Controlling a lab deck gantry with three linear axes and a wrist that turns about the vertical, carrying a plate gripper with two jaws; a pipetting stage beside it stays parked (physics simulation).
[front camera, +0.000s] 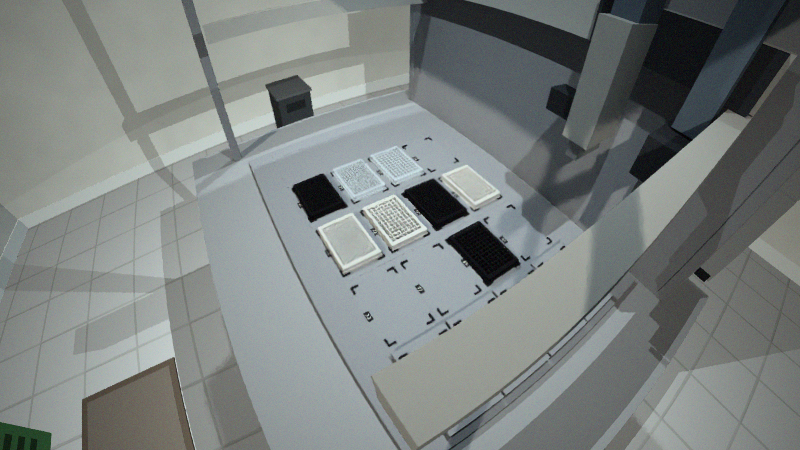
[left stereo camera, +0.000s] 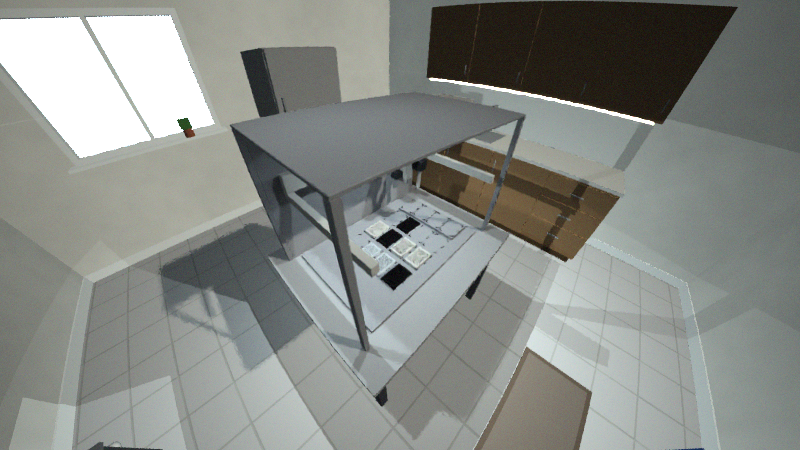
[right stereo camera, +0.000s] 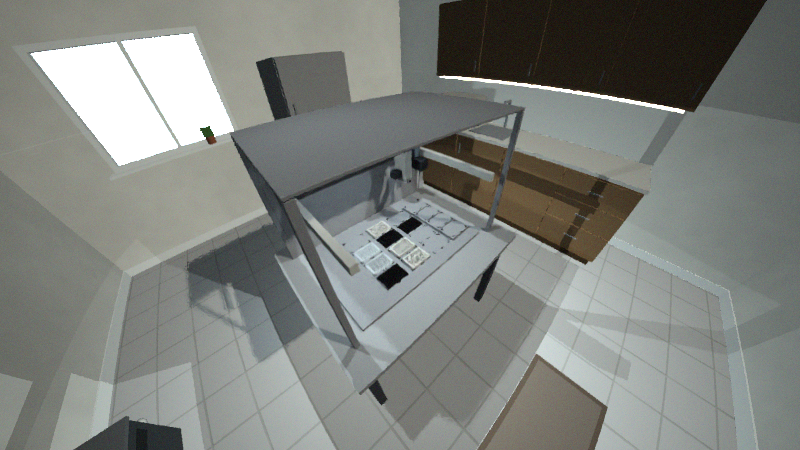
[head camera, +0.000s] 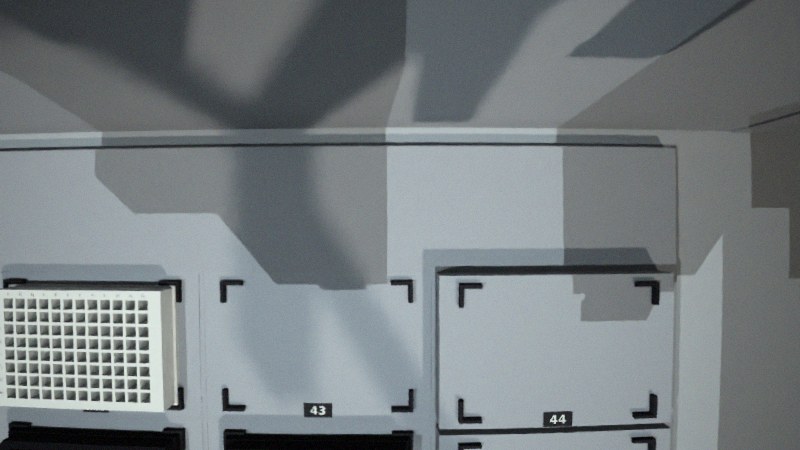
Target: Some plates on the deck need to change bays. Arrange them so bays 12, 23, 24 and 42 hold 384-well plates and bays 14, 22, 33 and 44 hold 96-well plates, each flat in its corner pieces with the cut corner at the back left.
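A grey roof (left stereo camera: 336, 148) is visible to me, and I see the same grey roof (right stereo camera: 294, 155) again. There is also a back panel (head camera: 73, 73).
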